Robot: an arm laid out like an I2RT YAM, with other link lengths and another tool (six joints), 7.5 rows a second.
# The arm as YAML. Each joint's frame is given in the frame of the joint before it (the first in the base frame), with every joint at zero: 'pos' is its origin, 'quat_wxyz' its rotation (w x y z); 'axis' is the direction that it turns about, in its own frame. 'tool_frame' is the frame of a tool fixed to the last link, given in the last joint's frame.
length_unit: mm
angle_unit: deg
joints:
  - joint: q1
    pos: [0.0, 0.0, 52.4]
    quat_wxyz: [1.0, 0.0, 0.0, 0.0]
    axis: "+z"
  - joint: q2
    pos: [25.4, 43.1, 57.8]
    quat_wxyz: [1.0, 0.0, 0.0, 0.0]
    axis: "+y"
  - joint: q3
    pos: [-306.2, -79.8, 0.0]
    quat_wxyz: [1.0, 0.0, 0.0, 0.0]
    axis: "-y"
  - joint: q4
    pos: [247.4, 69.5, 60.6]
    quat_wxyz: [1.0, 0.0, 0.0, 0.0]
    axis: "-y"
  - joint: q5
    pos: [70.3, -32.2, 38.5]
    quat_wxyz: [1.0, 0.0, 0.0, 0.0]
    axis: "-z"
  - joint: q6
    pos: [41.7, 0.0, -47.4]
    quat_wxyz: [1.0, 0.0, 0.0, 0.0]
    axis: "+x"
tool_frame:
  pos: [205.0, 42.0, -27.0]
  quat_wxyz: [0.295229, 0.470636, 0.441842, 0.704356]
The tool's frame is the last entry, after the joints.
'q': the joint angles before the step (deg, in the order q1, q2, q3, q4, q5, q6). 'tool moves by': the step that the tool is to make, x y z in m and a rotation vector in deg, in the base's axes. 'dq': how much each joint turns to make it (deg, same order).
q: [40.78 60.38 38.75 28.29 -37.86 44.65]
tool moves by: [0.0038 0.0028 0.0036 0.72 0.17 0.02]
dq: [-0.02 1.17 0.35 1.68 0.04 0.83]
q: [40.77 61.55 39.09 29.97 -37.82 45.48]
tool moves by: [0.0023 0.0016 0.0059 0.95 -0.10 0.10]
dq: [-0.05 0.81 0.41 1.62 -0.06 0.85]
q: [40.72 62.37 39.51 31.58 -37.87 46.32]
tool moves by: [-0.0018 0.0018 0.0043 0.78 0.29 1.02]
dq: [0.06 0.81 0.27 1.55 -0.82 1.18]
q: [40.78 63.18 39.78 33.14 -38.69 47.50]
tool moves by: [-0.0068 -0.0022 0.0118 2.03 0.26 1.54]
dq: [-0.02 -0.05 -0.11 2.81 -1.20 2.55]
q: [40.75 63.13 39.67 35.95 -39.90 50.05]
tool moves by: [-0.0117 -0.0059 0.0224 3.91 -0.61 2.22]
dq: [0.01 -0.22 -0.32 5.74 -1.45 4.03]
